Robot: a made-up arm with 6 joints.
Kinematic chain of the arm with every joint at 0, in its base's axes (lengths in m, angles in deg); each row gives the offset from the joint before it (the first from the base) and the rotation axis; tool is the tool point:
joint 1: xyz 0 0 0.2 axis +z
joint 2: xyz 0 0 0 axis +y
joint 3: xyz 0 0 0.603 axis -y
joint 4: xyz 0 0 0 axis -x
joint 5: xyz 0.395 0 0 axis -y
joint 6: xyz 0 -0.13 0 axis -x
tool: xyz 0 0 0
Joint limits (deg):
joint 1: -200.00..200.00
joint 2: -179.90..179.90
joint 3: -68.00..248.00
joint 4: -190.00..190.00
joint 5: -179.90..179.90
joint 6: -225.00..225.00
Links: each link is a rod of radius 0.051 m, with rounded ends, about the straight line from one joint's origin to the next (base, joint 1, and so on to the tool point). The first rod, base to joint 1, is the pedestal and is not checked.
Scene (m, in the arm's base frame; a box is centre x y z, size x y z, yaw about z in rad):
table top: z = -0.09
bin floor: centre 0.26 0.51 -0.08 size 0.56 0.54 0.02 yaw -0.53
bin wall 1: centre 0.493 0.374 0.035 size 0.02 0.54 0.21 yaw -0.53
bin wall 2: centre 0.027 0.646 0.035 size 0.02 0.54 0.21 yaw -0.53
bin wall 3: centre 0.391 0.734 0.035 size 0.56 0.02 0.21 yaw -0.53
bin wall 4: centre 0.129 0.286 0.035 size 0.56 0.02 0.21 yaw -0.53
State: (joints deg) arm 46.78 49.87 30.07 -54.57 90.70 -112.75
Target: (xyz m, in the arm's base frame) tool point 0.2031 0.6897 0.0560
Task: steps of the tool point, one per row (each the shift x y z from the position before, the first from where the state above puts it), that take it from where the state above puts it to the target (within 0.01 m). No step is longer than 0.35 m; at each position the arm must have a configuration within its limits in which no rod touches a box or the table.
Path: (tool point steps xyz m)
1: 0.1179 -0.1776 0.2215
2: -0.0073 -0.2248 0.2232
3: -0.1445 -0.1982 0.1952
4: -0.2477 -0.1014 0.1401
5: -0.2805 0.0354 0.0656
6: -0.2314 0.1656 -0.0178
7: -0.1181 0.2443 -0.0979
8: 0.0190 0.2459 -0.1629
9: 0.1326 0.1738 -0.2035
10: 0.1878 0.0574 -0.2150
11: 0.1747 -0.0598 -0.1968
12: 0.0049 0.0099 -0.1252
13: -0.0049 -0.0099 -0.1257

